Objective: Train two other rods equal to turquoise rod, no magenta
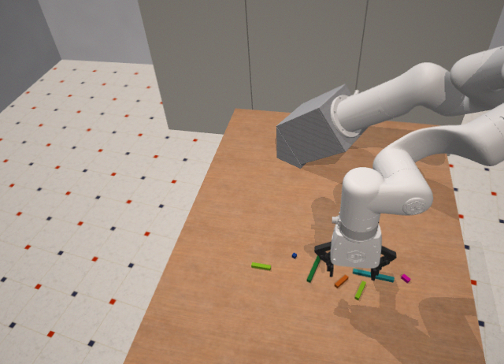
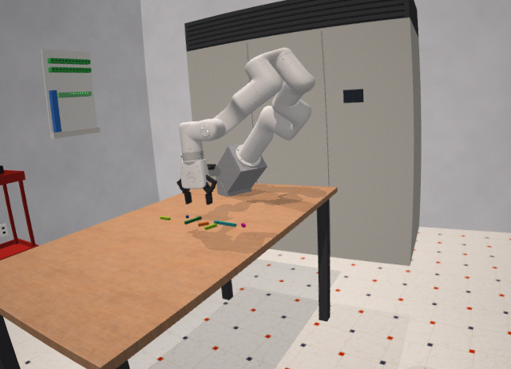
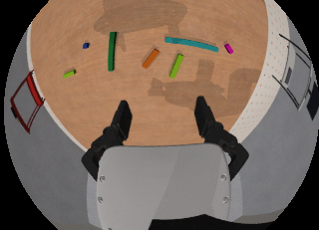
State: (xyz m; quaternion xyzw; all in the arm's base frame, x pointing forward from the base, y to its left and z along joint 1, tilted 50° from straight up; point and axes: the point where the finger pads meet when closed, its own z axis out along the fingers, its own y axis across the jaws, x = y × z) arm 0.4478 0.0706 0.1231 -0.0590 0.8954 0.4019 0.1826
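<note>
Right now my hand is 100 mm above the orange rod, 30 mm past it and 20 mm to the left of it. Also, from my hand: turquoise rod 100 mm below, 80 mm behind, 50 mm to the left; then green rod 100 mm to the right, 100 mm below, 40 mm behind; then magenta rod 120 mm to the left, 100 mm below, 100 mm behind.
</note>
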